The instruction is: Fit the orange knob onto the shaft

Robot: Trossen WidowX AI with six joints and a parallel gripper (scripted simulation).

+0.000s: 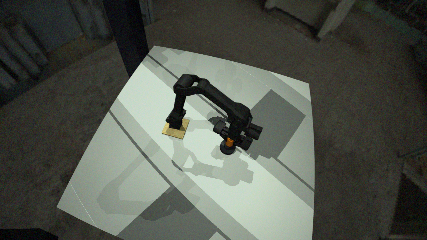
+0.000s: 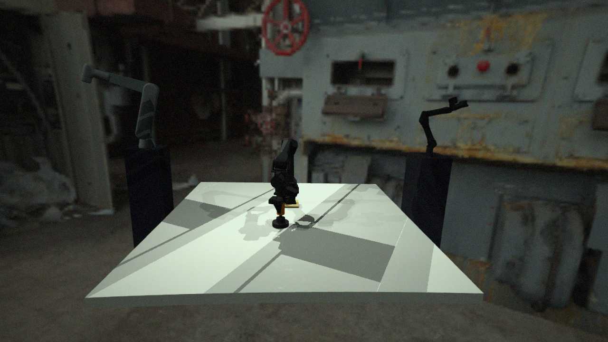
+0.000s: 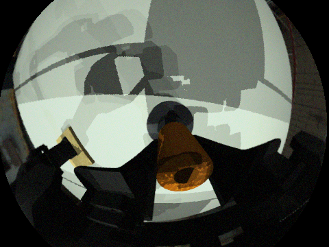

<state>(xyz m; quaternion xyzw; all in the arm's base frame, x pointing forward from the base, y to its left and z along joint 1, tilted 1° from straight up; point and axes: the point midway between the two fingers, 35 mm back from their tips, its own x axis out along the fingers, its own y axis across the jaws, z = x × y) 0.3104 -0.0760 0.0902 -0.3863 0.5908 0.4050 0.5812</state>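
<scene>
The orange knob is 20 mm above my gripper tip. Round my gripper tip: round pedestal (40 mm below).
</scene>
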